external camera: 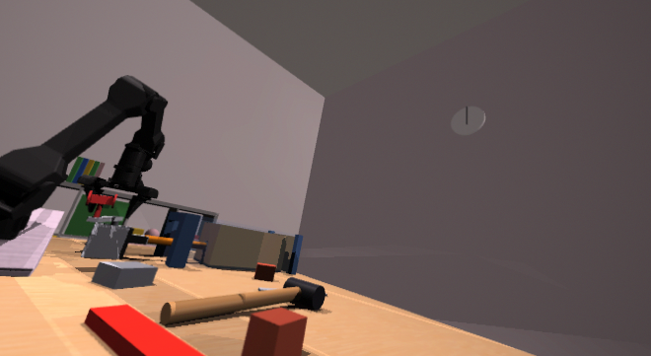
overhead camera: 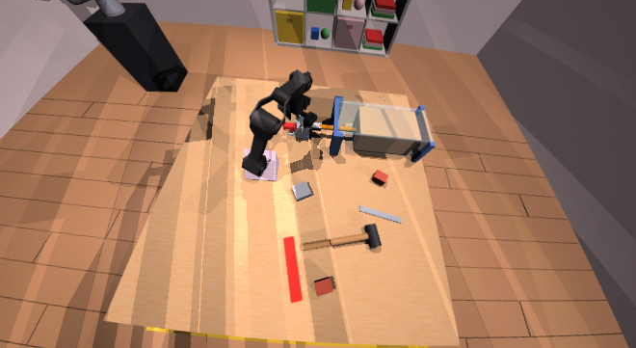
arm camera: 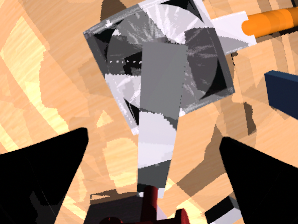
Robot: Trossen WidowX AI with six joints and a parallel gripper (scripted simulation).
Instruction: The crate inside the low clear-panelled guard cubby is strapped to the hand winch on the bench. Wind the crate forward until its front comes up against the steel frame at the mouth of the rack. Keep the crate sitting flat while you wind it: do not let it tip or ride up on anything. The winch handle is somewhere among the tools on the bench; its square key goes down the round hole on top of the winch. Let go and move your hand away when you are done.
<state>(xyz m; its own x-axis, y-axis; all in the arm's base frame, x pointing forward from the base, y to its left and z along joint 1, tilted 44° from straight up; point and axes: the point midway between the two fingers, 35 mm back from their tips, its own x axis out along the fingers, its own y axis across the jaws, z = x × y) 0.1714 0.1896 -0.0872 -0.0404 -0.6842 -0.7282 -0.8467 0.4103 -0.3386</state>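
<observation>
Right now my gripper tip is 1 cm past the winch handle and 2 cm to the left of it. From my gripper tip the other things lie so: red grip (3 cm behind, 5 cm to the right, 2 cm above); blue steel frame (19 cm ahead, 3 cm to the left, 1 cm below); winch (1 cm ahead, 3 cm to the left, 8 cm below).
</observation>
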